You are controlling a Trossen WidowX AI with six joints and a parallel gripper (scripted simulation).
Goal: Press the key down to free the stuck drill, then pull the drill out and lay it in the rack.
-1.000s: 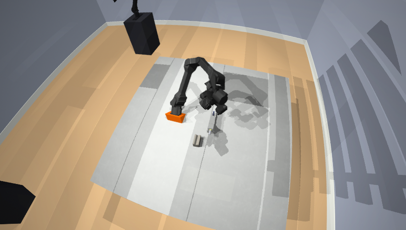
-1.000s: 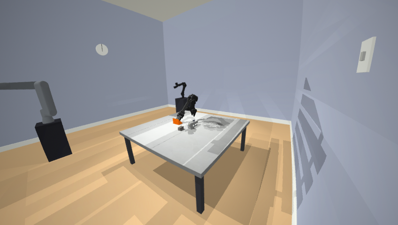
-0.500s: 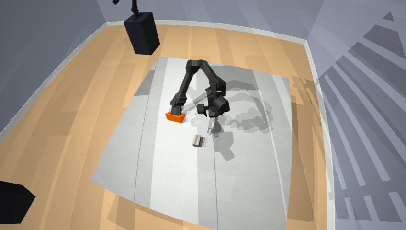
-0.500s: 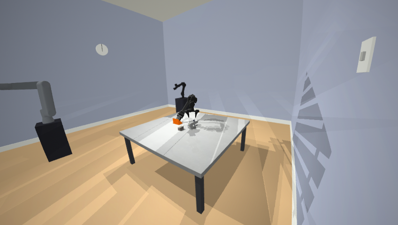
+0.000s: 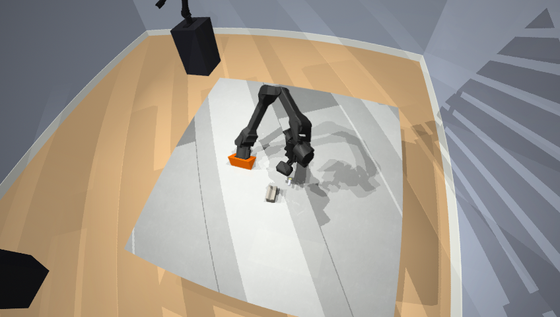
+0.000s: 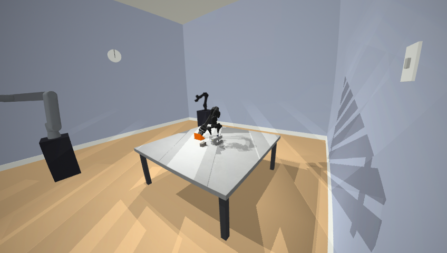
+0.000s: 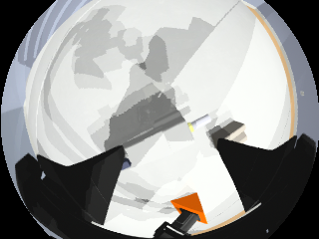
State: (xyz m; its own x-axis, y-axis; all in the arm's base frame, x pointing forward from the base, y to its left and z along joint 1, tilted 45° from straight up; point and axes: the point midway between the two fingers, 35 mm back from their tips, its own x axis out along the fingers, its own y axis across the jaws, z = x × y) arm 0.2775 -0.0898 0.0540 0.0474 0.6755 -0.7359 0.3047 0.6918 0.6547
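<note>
Now: the yellow drill 7 cm below my gripper tip and 1 cm behind it. From my gripper tip the other things lie so: rack: 12 cm to the right, 10 cm below, 8 cm behind; then dark blue key: 8 cm to the left, 6 cm below, 2 cm behind.
</note>
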